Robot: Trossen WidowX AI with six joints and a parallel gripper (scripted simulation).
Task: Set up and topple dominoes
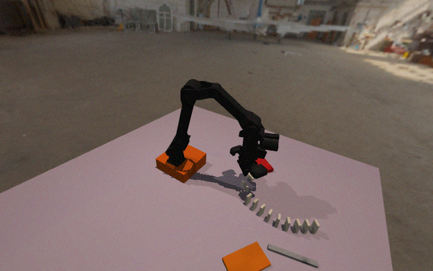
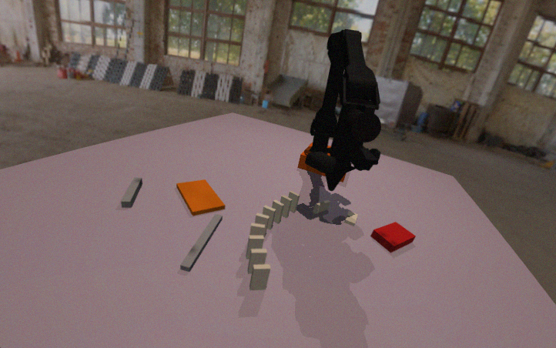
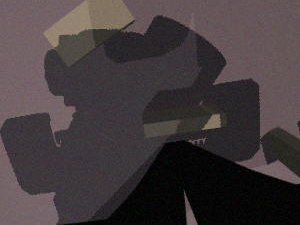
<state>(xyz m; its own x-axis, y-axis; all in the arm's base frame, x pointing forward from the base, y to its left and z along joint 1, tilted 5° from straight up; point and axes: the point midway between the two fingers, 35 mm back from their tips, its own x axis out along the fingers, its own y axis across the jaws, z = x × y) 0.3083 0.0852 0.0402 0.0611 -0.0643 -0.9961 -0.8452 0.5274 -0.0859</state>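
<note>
The orange flat plate is 13 cm ahead of my gripper tip, 29 cm to the right of it and 6 cm below it. Also, from my gripper tip: short grey bar 21 cm ahead, 42 cm to the right, 5 cm below; then red block 3 cm ahead, 18 cm to the left, 5 cm below.
</note>
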